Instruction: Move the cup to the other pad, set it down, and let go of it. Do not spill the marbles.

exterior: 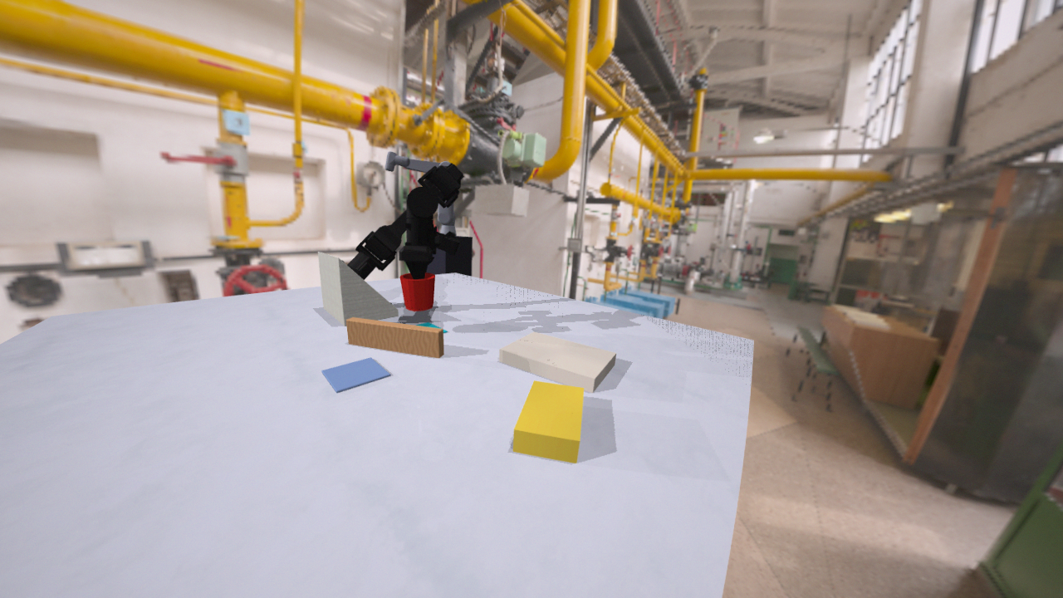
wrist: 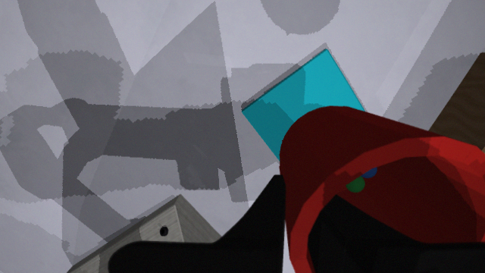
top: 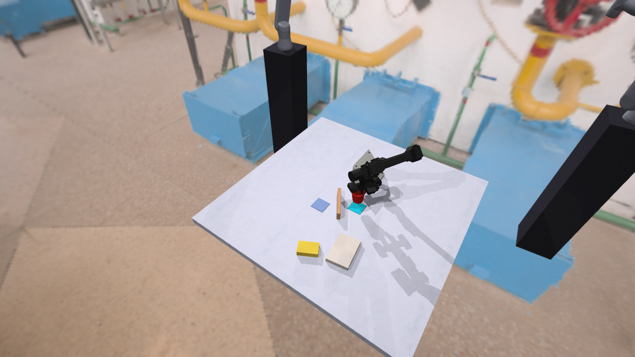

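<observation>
My gripper tip is now 4 cm to the left of the blue marble, 3 cm short of it and 2 cm above it. From my gripper tip the other things lie so: wooden bar (11 cm to the right, 8 cm below, 7 cm ahead); teal pad (10 cm below, 2 cm to the right, 2 cm ahead); red cup (2 cm to the right, 2 cm ahead).
</observation>
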